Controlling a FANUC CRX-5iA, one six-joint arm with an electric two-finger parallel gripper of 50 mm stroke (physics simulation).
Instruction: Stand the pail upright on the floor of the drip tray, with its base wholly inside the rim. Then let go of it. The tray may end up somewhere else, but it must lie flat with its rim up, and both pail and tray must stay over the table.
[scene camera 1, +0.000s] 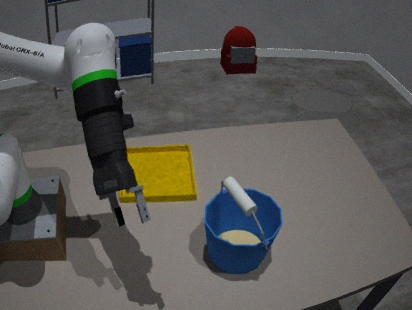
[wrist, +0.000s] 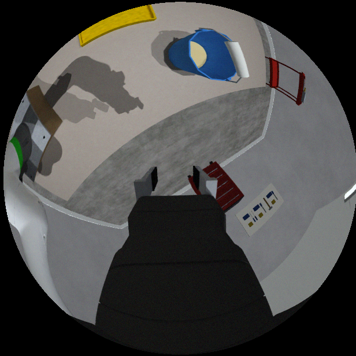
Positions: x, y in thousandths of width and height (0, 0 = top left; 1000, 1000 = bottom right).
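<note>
There's a blue pail here (scene camera 1: 586, 724), and you get the pail in the wrist view too (wrist: 588, 150). Same with my gripper (scene camera 1: 324, 721), which the wrist view also has (wrist: 490, 487). And there's a yellow drip tray (scene camera 1: 404, 556).
</note>
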